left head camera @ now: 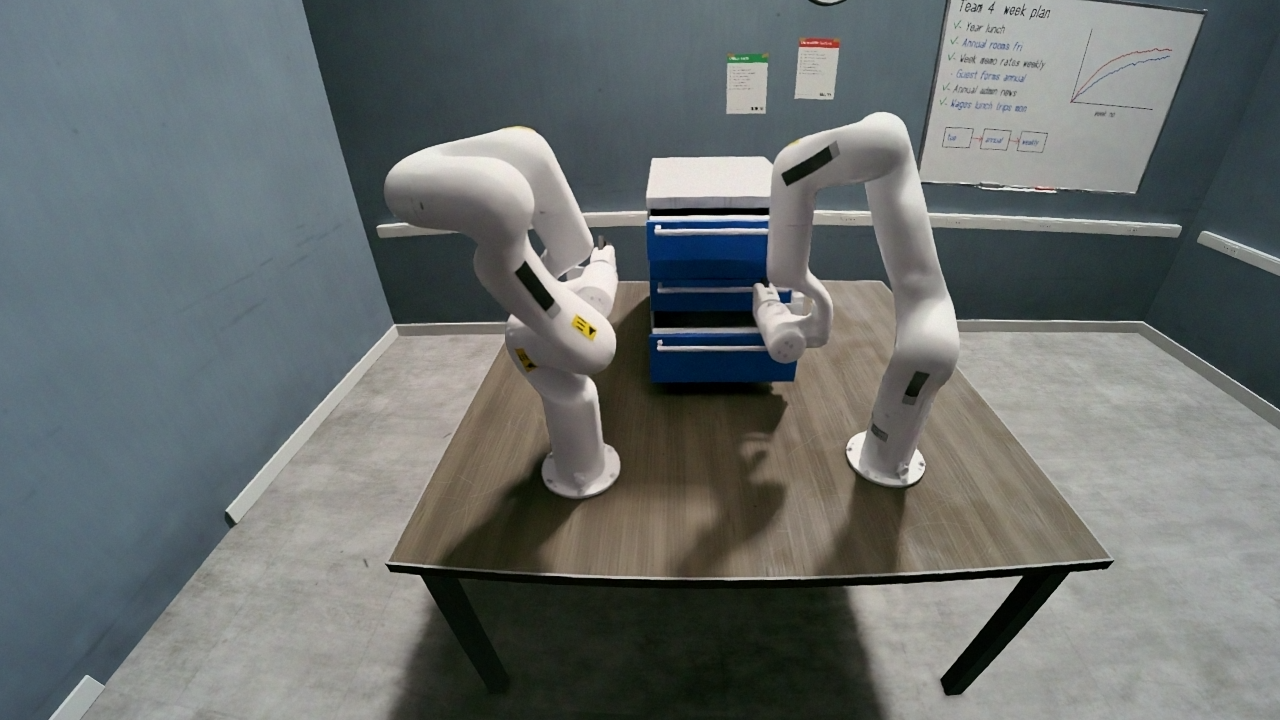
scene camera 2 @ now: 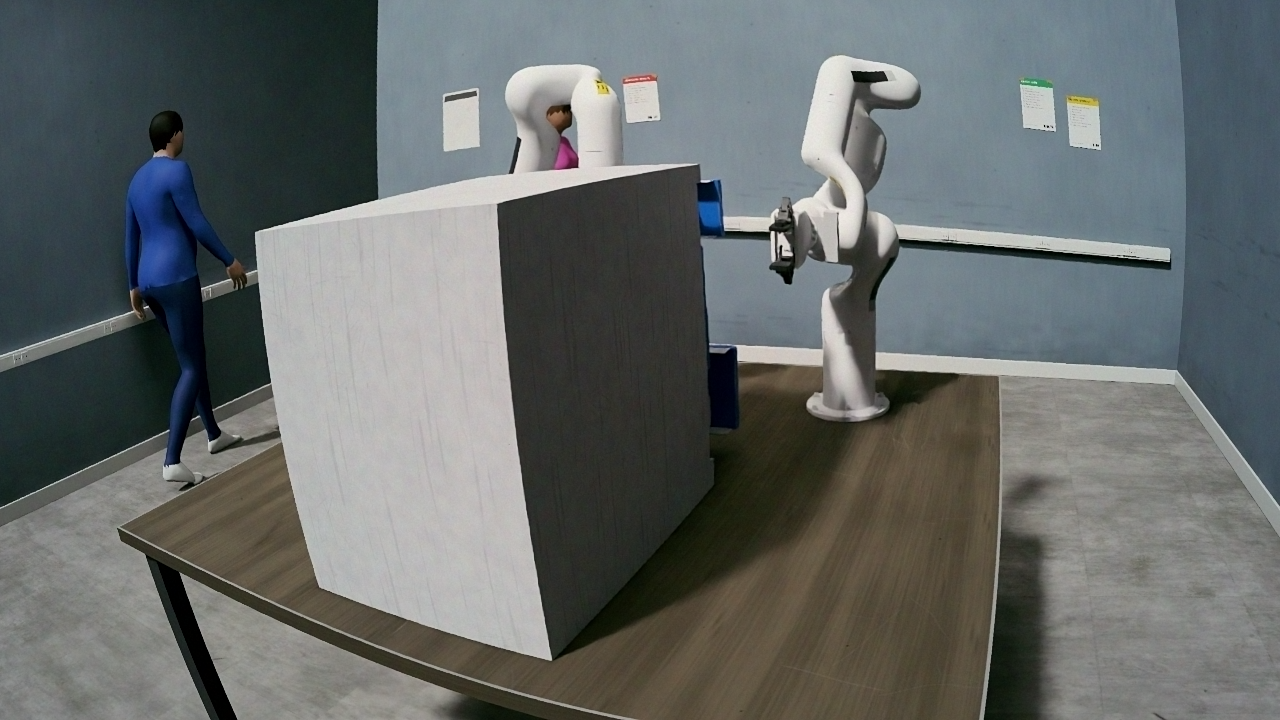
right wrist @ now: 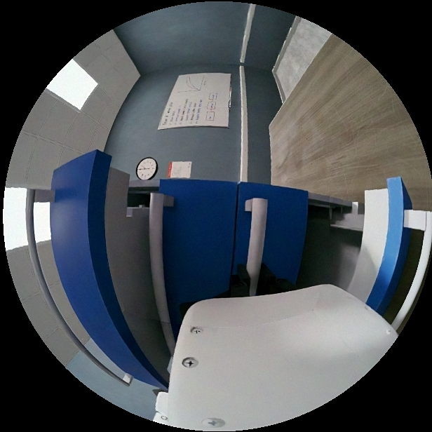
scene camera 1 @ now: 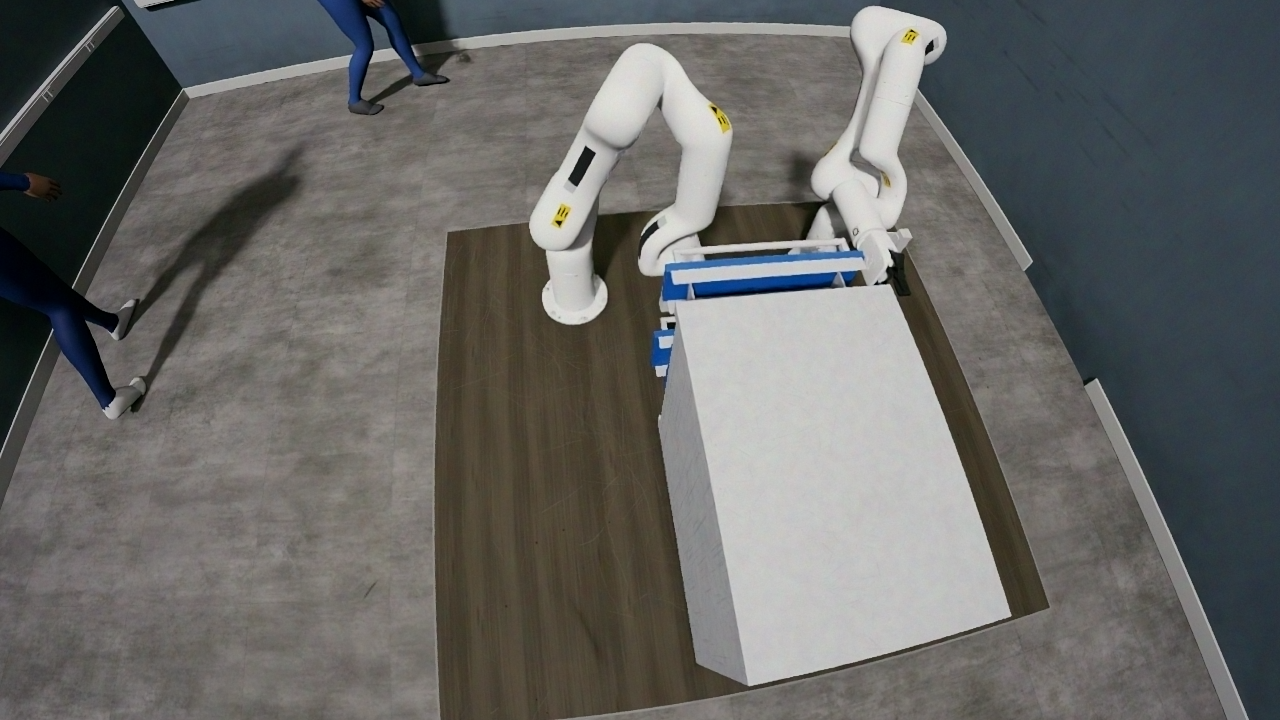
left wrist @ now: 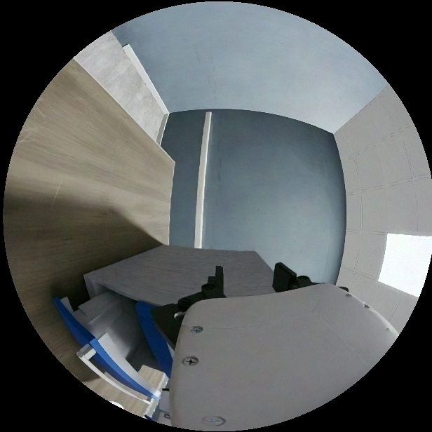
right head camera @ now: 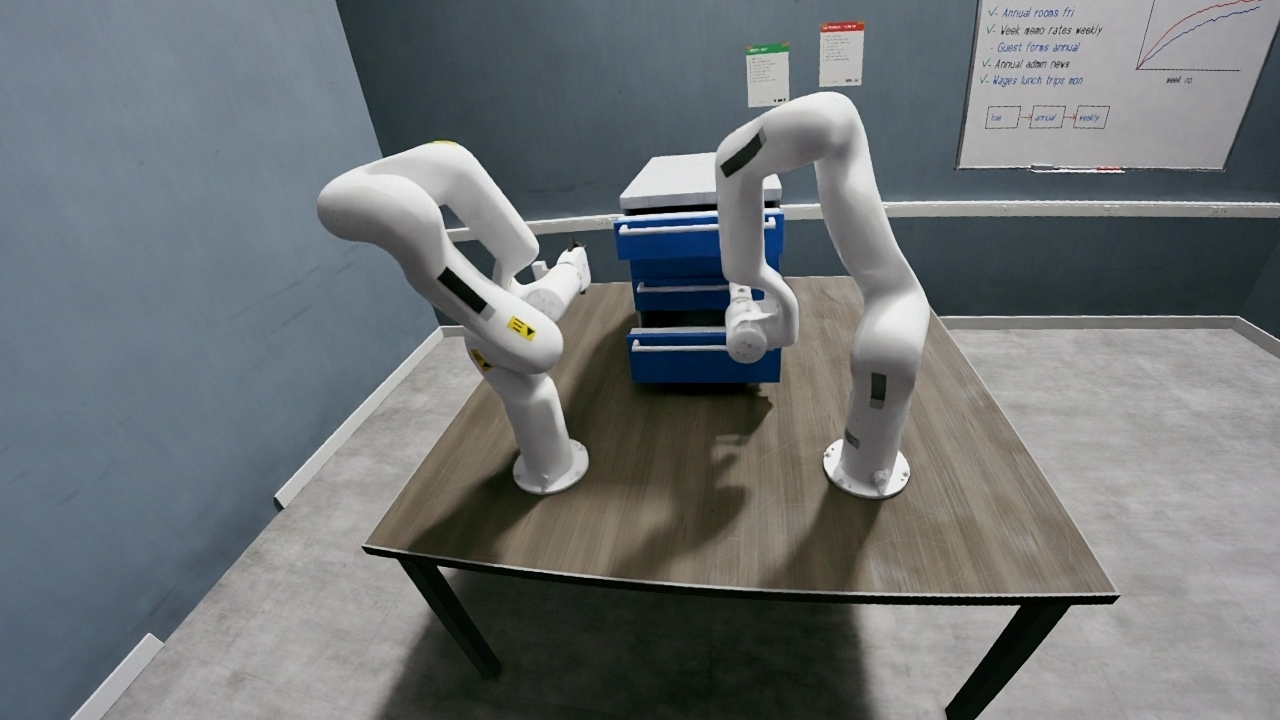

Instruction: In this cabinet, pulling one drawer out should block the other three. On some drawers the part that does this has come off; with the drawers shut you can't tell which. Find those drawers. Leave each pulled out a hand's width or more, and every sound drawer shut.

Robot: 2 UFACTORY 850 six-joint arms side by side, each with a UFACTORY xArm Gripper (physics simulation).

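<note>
The white cabinet [left head camera: 707,183] [scene camera 2: 384,376] has four blue-fronted drawers. The top drawer [left head camera: 698,241] [right head camera: 666,240] [scene camera 2: 709,205] [right wrist: 75,225] and the bottom drawer [left head camera: 716,365] [right head camera: 680,365] [right wrist: 397,240] stand pulled out. The second drawer [right wrist: 200,225] looks shut. The third drawer [left head camera: 698,300] [right wrist: 280,225] looks shut or nearly so. My right gripper [right wrist: 249,275] is shut on the third drawer's handle [right wrist: 257,225]; the arm hides part of it in the head views. My left gripper [scene camera 2: 782,240] [left wrist: 248,276] is open and empty, in front of the cabinet's left side, near the top drawer's left end.
The cabinet stands on the wooden table [left head camera: 680,501]. The right forearm [left head camera: 792,228] hangs in front of the pulled-out top drawer's right part. The pulled-out bottom drawer projects below my right gripper. A person in blue [scene camera 2: 170,223] is beyond the table in scene camera 2.
</note>
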